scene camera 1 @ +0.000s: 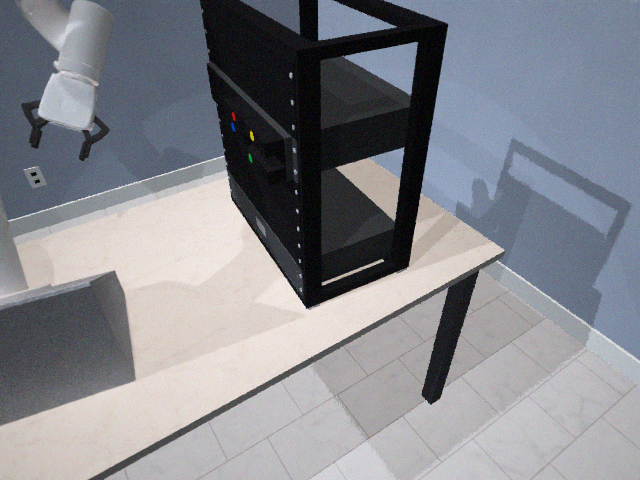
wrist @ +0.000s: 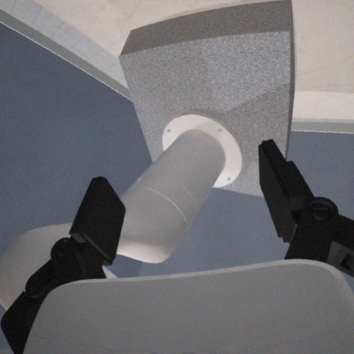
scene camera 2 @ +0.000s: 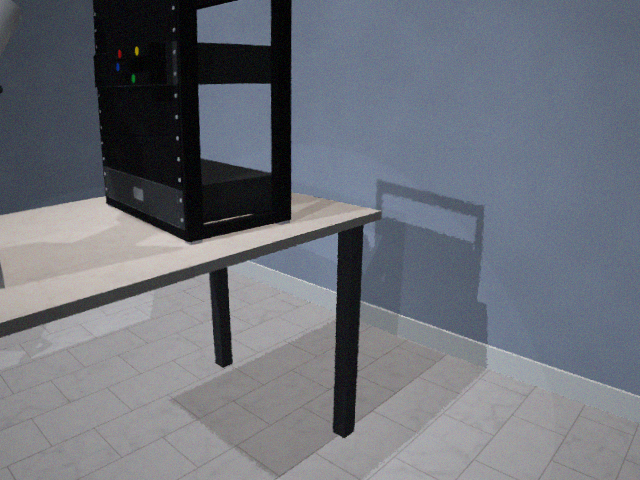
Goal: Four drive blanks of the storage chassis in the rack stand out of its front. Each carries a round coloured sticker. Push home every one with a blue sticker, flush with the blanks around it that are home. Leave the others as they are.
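Observation:
The storage chassis (scene camera 1: 248, 104) (scene camera 2: 149, 69) sits in the black rack (scene camera 1: 310, 180) (scene camera 2: 191, 155). Its dark front carries a red sticker (scene camera 1: 233, 116) (scene camera 2: 119, 53), a blue sticker (scene camera 1: 233, 126) (scene camera 2: 117, 67) just below the red, a yellow sticker (scene camera 1: 251, 135) (scene camera 2: 136, 50) and a green sticker (scene camera 1: 250, 158) (scene camera 2: 133, 78) below the yellow. Dark blocks jut out beside the yellow and green stickers. How far the red and blue blanks stand out is too dark to tell. My gripper (scene camera 1: 58, 149) (wrist: 183, 178) is open and empty, in the air well away from the chassis front.
The rack stands on a pale table (scene camera 1: 191, 330) (scene camera 2: 67, 289). A grey block (scene camera 1: 62, 351) (wrist: 210, 70) stands on the table, with the arm's round base flange (wrist: 232, 160) on it in the wrist view. A lower unit (scene camera 1: 261, 227) (scene camera 2: 149, 198) is at the rack's bottom.

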